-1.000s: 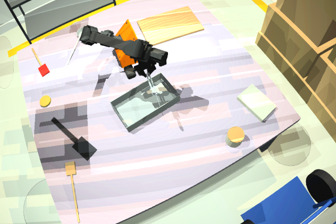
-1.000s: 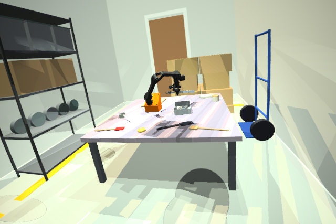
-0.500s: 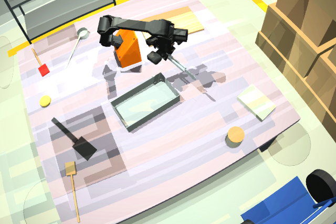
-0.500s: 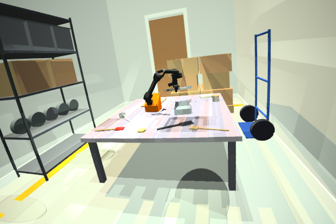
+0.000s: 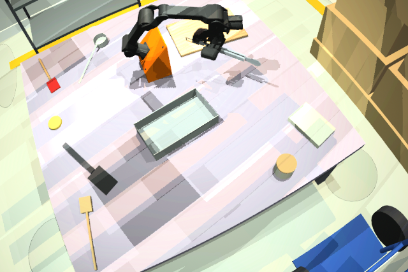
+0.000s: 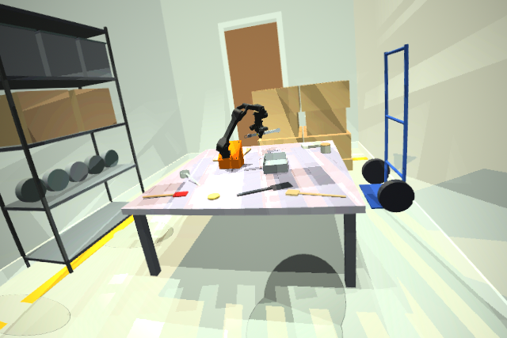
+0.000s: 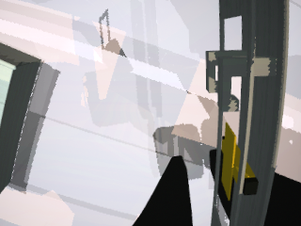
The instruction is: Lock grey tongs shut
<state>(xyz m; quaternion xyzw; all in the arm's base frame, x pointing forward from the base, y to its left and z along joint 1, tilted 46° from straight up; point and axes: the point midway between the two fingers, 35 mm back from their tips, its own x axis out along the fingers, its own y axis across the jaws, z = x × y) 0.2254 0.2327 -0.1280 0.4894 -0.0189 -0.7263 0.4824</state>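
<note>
Right now the yellow mark is 20 mm behind my gripper tip, 10 mm to the right of it and 40 mm above it. From my gripper tip the other things lie so: white block (410 mm ahead, 250 mm to the left, 150 mm below); grey roasting tin (150 mm ahead, 260 mm to the right, 130 mm below); wooden board (300 mm behind, 90 mm to the left, 150 mm below).
</note>
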